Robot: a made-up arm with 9 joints. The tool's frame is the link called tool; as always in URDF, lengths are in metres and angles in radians.
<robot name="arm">
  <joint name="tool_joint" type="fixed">
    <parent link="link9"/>
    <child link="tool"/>
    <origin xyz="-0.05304 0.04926 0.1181" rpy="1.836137 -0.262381 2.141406"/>
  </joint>
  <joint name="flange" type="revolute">
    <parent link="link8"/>
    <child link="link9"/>
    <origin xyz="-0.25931 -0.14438 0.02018" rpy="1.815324 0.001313 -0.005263"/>
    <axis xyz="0 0 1"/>
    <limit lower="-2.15" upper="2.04"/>
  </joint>
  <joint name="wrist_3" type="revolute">
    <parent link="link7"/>
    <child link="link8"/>
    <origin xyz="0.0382 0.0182 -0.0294" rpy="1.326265 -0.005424 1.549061"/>
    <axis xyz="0 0 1"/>
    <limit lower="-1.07" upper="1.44"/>
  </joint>
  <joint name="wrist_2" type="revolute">
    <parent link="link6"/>
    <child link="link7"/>
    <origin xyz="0.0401 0.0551 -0.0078" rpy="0 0 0"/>
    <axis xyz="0 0 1"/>
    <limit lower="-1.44" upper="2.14"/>
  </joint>
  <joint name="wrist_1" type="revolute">
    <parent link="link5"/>
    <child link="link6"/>
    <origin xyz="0.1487 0.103 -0.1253" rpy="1.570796 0 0"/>
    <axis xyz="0 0 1"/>
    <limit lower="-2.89" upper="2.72"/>
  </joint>
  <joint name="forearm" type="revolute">
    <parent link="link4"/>
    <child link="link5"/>
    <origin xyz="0.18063 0.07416 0.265" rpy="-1.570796 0 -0.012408"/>
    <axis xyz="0 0 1"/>
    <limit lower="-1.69" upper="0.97"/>
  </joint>
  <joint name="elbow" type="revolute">
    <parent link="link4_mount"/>
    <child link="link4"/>
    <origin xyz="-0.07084 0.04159 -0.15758" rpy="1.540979 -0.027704 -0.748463"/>
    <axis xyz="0 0 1"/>
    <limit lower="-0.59" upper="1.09"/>
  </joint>
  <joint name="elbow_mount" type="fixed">
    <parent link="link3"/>
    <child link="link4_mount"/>
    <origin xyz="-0.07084 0.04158 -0.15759" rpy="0 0 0"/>
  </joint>
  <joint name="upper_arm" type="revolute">
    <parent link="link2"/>
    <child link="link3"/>
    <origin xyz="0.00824 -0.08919 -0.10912" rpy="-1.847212 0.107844 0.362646"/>
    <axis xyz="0 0 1"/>
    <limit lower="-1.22" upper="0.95"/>
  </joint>
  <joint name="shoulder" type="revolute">
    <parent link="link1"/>
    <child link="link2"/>
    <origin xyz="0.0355 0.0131 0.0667" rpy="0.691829 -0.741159 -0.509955"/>
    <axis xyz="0 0 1"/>
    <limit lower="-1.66" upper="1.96"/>
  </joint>
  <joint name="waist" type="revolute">
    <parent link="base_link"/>
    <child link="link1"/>
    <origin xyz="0.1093 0.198 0.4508" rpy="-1.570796 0 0"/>
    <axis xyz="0 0 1"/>
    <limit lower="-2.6" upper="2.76"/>
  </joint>
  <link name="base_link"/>
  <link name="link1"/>
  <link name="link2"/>
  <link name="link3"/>
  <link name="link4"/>
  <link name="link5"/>
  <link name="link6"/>
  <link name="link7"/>
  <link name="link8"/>
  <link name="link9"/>
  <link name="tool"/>
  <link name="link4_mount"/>
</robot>
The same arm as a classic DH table. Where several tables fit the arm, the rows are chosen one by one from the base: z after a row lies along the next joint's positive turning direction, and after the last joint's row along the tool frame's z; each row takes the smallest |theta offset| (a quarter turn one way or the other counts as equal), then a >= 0, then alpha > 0; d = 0 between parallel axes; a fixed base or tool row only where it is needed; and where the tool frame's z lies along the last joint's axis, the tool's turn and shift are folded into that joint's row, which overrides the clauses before.
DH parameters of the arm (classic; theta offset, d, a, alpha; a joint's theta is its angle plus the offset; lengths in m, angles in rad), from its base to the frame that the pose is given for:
base (fixed): 0 0.4508 0.1093 -1.5708
waist: -1.1938 0.2908 0.0009 0.9666
shoulder: 1.3552 -0.1792 -0.0266 -1.8456
upper_arm: -0.6372 -0.4051 -0.1604 1.541
elbow: 0.0153 0.3006 0.1797 -1.5708
forearm: 0 -0.0489 0.1487 1.5708
wrist_1: 0.9417 0 0.0681 0
wrist_2: 0.606 -0.1496 0.0191 1.3263
wrist_3: 0 0.0955 -0.2585 1.8153
flange: -0.9312 0.265 -0.0712 -1.8268
tool (fixed): -2.8701 -0.0135 0 0
Joint limits (rad, base to tool): -2.6..2.76 -1.66..1.96 -1.22..0.95 -0.59..1.09 -1.69..0.97 -2.89..2.72 -1.44..2.14 -1.07..1.44 -2.15..2.04

